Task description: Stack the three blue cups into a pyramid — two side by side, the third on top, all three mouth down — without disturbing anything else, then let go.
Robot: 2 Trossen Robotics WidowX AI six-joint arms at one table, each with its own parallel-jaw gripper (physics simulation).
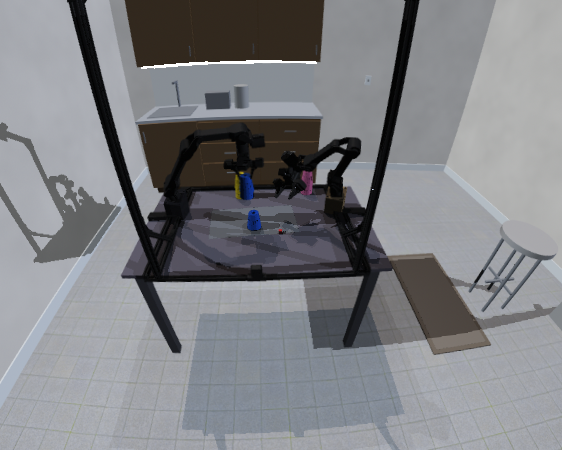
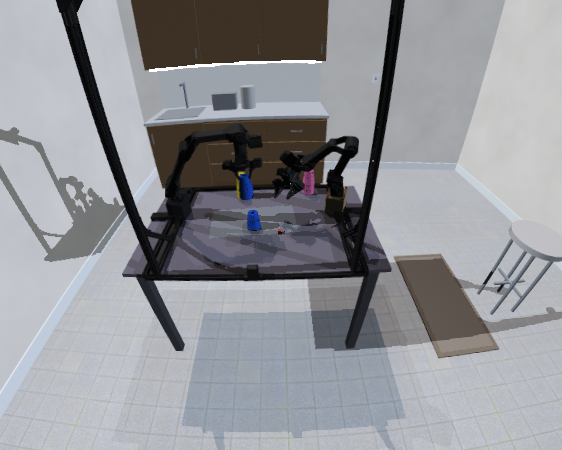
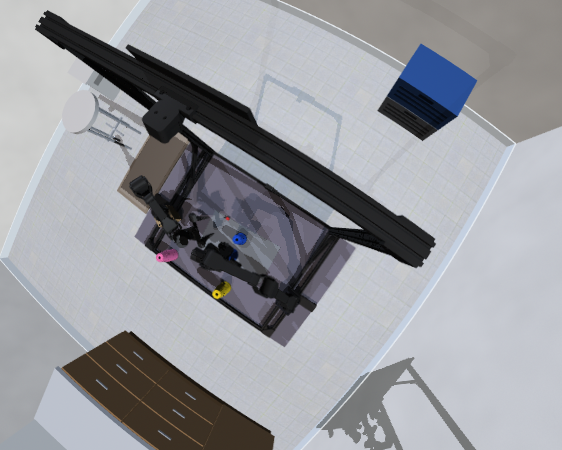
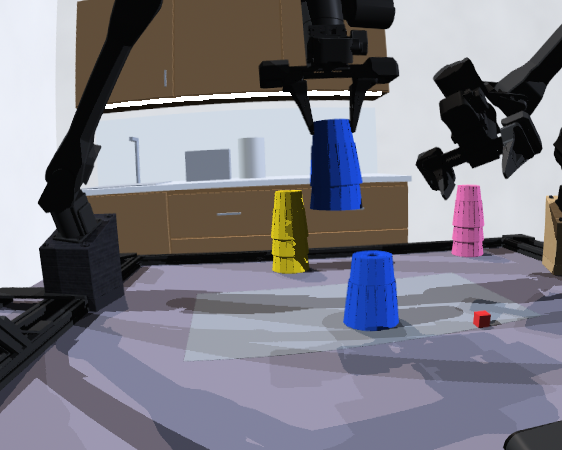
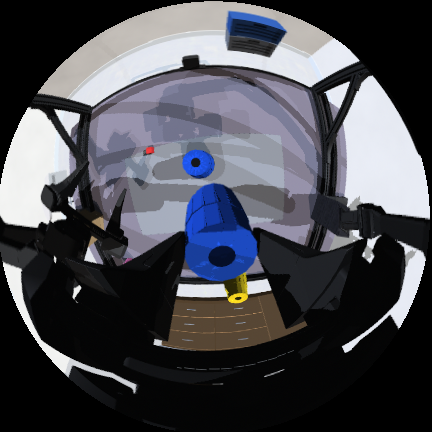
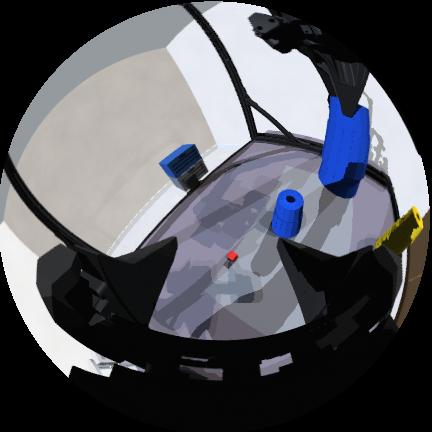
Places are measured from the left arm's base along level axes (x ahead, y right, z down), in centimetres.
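Pixels of known places: left gripper, fingertip midpoint: [image 1: 245,179] [image 2: 244,179] [image 4: 333,133] [image 5: 219,234] [image 6: 344,113]; right gripper, fingertip midpoint: [image 1: 282,198] [image 2: 280,198] [image 3: 211,225] [image 4: 473,187] [image 5: 105,174] [image 6: 228,242]; left arm's base, origin of the base link: [image 1: 174,196] [image 2: 176,197] [image 3: 287,303] [image 4: 77,230] [image 5: 344,220]; right arm's base, origin of the base link: [image 1: 336,192] [image 2: 337,191].
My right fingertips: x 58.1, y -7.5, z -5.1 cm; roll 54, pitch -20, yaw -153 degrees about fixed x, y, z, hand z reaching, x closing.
Note:
For each thing: its top centre in the pictures, then the offset to it from my right fingertips.
- blue cup, middle of its top: [image 4: 373,255] [image 6: 287,197] [image 5: 194,159] [image 1: 253,213] [image 2: 252,213] [image 3: 237,238] dz +8.1, dx -13.1, dy +5.0 cm
- blue piece, middle of its top: [image 5: 217,252] [image 4: 333,119] [image 1: 245,175] [image 2: 244,175] dz -9.2, dx -18.7, dy -0.7 cm
- yellow cup stack, middle of its top: [image 4: 287,191] [image 5: 238,297] [image 3: 217,294] dz +1.7, dx -31.7, dy -20.8 cm
- pink stack, middle of its top: [image 4: 468,185] [image 2: 309,169] [image 1: 307,170] [image 3: 159,258] dz +1.7, dx +4.6, dy -38.7 cm
- small red cube, middle of its top: [image 4: 482,313] [image 6: 231,254] [image 5: 148,149] [image 3: 227,218] dz +15.3, dx +1.0, dy +5.3 cm
A blue cup [image 1: 254,221] [image 2: 253,221] [image 3: 240,239] [image 4: 371,300] [image 5: 204,169] [image 6: 287,220] stands mouth down near the middle of the table. My left gripper [image 4: 333,131] [image 5: 219,234] is shut on a blue piece [image 1: 247,187] [image 2: 245,187] [image 4: 335,165] [image 5: 216,215] [image 6: 345,145], which looks like two nested blue cups by the rim band low on it. They hang mouth down, well above the table and behind the standing cup. My right gripper [image 4: 476,187] [image 6: 228,242] is open and empty, in the air to the right.
A yellow cup stack [image 3: 221,290] [image 4: 290,230] stands at the back left, a pink stack [image 1: 307,183] [image 3: 167,256] [image 4: 468,220] at the back right. A small red cube [image 3: 228,218] [image 4: 482,319] [image 5: 149,150] [image 6: 232,256] lies right of the standing cup, with the right gripper above and behind it.

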